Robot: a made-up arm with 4 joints.
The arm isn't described. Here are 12 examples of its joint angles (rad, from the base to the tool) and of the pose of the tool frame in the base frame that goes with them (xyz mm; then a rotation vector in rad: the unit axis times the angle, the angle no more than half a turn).
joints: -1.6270 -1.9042 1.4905 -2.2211
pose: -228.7 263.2 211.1 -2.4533 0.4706 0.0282
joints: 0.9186 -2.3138 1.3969 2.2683
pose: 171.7 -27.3 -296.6 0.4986 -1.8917 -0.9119
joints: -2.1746 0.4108 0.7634 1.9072
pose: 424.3 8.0 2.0 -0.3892 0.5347 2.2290
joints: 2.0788 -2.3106 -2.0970 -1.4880
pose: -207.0 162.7 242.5 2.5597 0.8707 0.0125
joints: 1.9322 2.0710 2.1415 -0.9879
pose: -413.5 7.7 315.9 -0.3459 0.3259 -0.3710
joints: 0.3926 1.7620 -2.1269 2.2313
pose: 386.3 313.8 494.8 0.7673 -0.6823 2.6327
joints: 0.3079 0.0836 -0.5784 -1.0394
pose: -35.3 -244.5 20.3 1.0072 -0.5979 -0.3643
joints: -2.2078 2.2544 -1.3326 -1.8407
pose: 22.2 -168.3 -157.6 0.3823 0.9309 0.5754
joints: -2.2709 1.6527 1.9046 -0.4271
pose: -17.9 42.4 -388.5 -0.5805 -1.8065 -1.1847
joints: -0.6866 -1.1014 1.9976 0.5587
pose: 193.8 -436.5 -161.7 0.7298 -0.9105 1.0815
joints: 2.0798 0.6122 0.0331 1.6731
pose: -300.6 192.5 -87.8 -1.3197 -1.0109 -2.1690
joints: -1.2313 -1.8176 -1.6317 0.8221
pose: -60.7 -367.4 -3.6 0.4853 2.7560 -1.0043
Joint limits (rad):
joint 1: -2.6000..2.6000
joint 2: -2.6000..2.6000
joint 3: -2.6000..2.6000
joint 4: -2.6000..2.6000
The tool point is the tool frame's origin. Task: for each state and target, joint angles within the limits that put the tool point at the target. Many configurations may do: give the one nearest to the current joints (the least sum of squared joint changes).
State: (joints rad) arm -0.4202 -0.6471 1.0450 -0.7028
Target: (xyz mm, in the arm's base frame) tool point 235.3 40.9 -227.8
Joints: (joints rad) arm 0.1982 -1.3619 1.1506 -1.1438
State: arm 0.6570 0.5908 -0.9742 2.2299
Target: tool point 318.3 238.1 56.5
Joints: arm -0.0484 1.1381 -0.8530 2.5619
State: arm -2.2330 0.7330 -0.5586 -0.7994
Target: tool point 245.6 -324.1 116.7
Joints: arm -1.7808 0.5722 -0.2014 -0.5228
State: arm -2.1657 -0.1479 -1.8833 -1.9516
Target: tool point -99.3 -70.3 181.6
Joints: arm -2.4352 -0.0131 -1.4505 -1.1664
